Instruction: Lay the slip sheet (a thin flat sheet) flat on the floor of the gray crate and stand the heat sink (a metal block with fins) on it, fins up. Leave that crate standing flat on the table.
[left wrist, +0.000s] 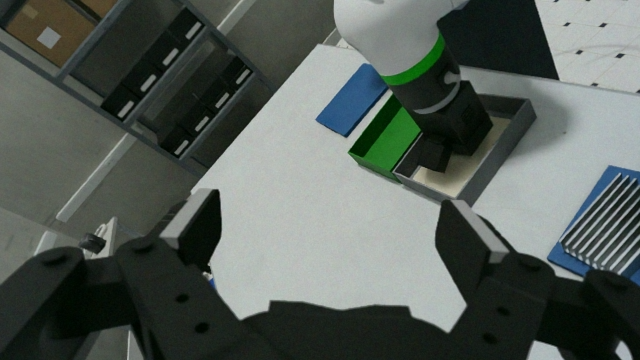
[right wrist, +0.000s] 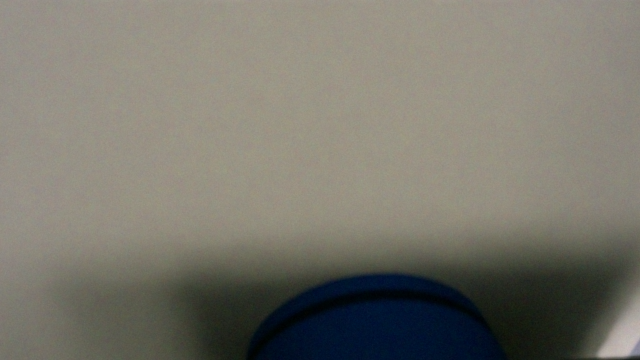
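Note:
The cream slip sheet (left wrist: 450, 180) (right wrist: 320, 125) lies inside the gray crate (left wrist: 502, 151), at or close to its floor; the right arm hides its middle. The crate stands upright on the table. My right gripper, a blue suction cup (right wrist: 380, 322), is against the sheet and appears attached to it; the sheet fills most of the right wrist view. The heat sink (left wrist: 607, 227) stands fins up on a blue pad (left wrist: 565, 261) at the right edge of the left wrist view. My left gripper (left wrist: 330, 220) is open and empty, high above the table and away from the heat sink.
A green crate (left wrist: 395, 135) stands right beside the gray crate's left side. Another blue pad (left wrist: 352, 102) lies beyond it, near the table edge. The right arm (left wrist: 435, 85) reaches over both crates. A shelf rack (left wrist: 165, 92) stands beyond the table.

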